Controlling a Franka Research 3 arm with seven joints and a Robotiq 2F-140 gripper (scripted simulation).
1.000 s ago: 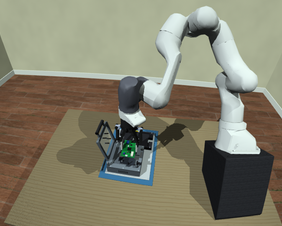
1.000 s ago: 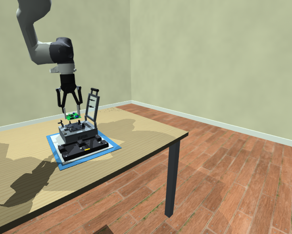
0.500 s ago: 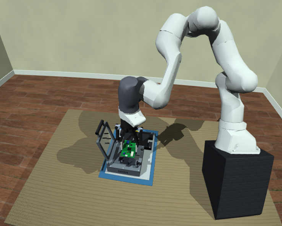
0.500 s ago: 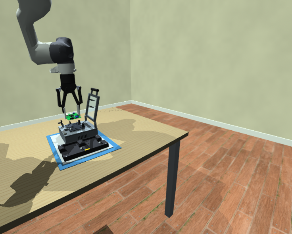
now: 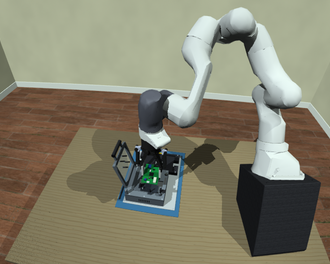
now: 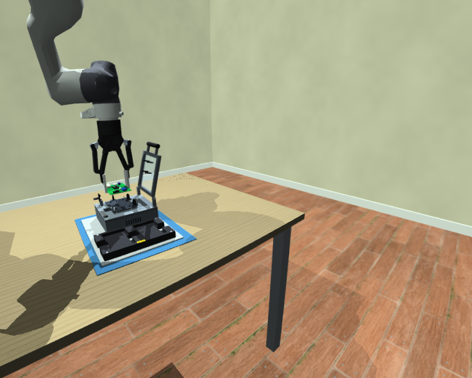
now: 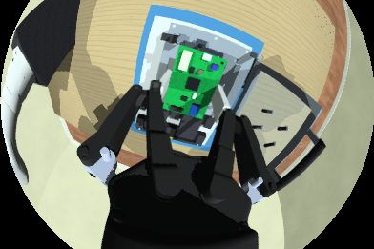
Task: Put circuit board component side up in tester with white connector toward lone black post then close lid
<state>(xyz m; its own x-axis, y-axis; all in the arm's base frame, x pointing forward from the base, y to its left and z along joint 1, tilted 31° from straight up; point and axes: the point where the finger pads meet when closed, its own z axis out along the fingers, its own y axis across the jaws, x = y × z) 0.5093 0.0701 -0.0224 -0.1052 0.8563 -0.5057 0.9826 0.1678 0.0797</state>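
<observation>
The lid is 130 mm ahead of my hand, 10 mm to the left of it and 30 mm above it. From my hand the other things lie so: green circuit board 20 mm below.
</observation>
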